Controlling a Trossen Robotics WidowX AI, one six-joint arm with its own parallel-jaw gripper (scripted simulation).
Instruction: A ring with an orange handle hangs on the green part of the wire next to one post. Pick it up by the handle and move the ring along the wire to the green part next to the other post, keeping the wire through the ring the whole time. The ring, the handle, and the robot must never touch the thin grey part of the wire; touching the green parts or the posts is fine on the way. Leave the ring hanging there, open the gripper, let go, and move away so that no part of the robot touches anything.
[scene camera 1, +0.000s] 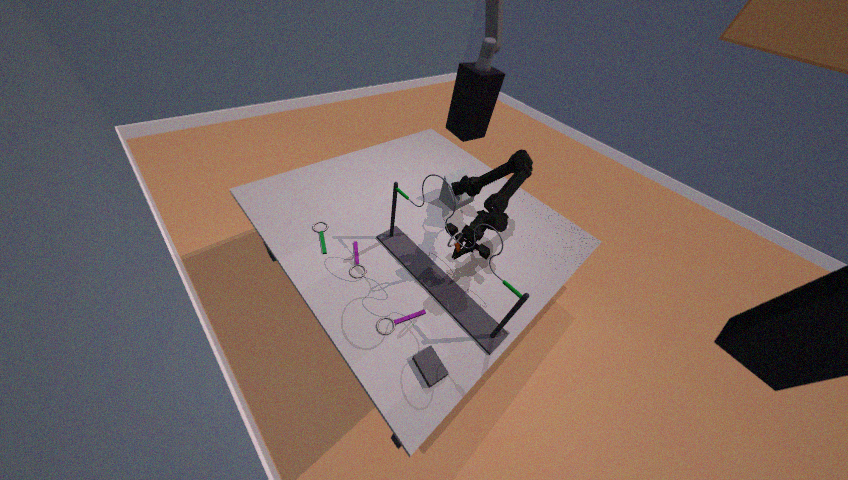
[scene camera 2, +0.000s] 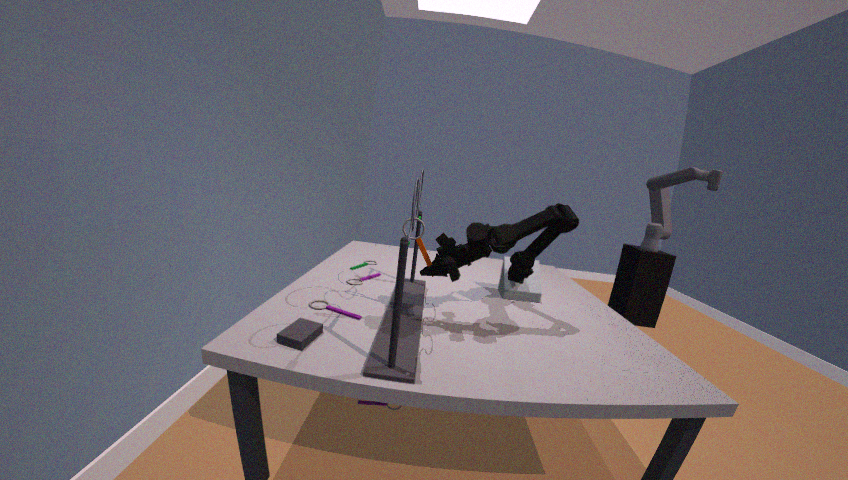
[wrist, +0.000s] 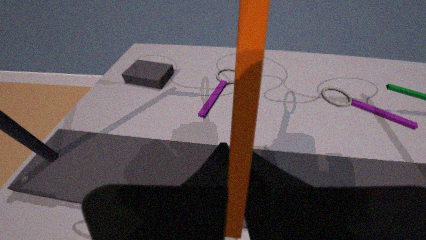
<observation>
In view: the gripper (scene camera 2: 420, 273) and a dark grey block (scene camera 1: 427, 361).
The gripper shows as well in the wrist view (wrist: 229, 149).
</observation>
